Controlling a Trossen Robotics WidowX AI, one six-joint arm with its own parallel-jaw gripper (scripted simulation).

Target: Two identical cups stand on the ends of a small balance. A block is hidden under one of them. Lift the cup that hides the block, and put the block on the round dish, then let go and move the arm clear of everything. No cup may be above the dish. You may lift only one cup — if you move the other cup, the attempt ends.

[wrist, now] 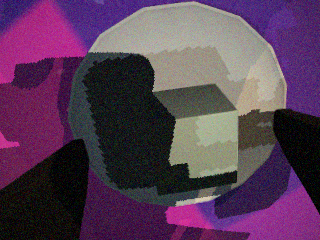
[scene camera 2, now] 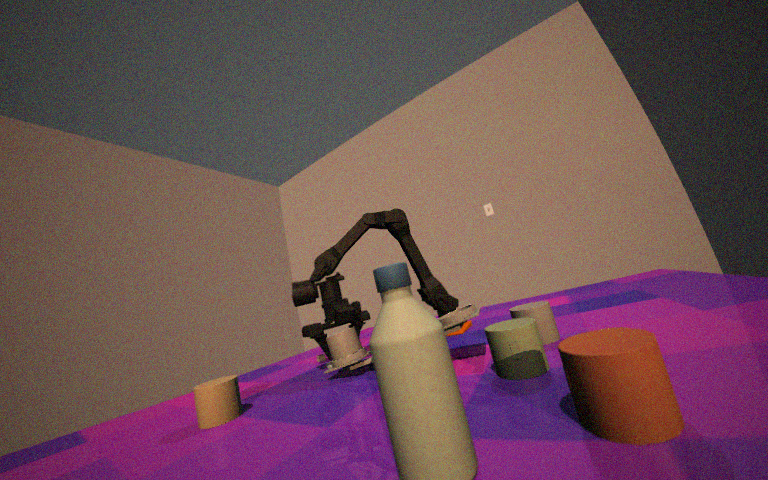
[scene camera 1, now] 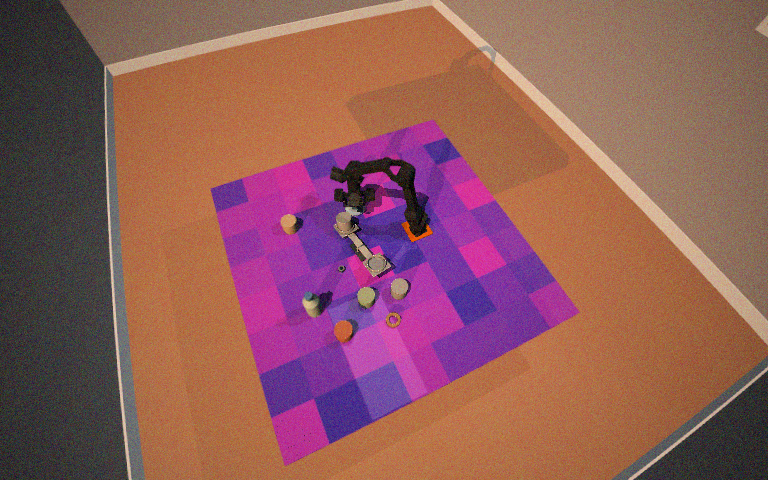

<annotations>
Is my gripper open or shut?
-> Open.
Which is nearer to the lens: the balance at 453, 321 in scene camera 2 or the tan cylinder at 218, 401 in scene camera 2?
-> The balance.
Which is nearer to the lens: the balance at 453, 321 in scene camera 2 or the bottle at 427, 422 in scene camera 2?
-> The bottle.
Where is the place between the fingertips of my gripper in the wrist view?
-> At 182, 135
</annotations>
